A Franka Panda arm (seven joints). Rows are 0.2 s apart.
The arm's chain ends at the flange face. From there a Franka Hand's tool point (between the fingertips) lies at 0.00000 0.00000 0.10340 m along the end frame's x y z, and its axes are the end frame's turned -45 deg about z.
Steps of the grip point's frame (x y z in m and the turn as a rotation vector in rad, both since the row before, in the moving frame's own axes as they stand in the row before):
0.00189, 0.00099, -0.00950, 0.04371, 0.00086, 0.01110
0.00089, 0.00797, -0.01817, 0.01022, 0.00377, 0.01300
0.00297, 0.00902, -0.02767, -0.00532, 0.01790, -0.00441
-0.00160, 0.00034, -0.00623, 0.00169, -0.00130, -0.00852
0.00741, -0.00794, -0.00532, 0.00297, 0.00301, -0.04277
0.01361, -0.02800, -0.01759, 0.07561, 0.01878, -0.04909
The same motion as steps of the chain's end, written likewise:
0.00515, 0.00264, -0.00940, 0.03152, -0.03030, 0.01110
0.00673, 0.00603, -0.01816, 0.00989, -0.00456, 0.01300
0.00678, 0.00520, -0.02765, 0.00890, 0.01642, -0.00441
-0.00067, 0.00140, -0.00623, 0.00028, -0.00211, -0.00852
-0.00037, -0.01042, -0.00532, 0.00423, 0.00003, -0.04277
-0.00586, -0.02263, -0.01728, 0.06674, -0.04018, -0.04909

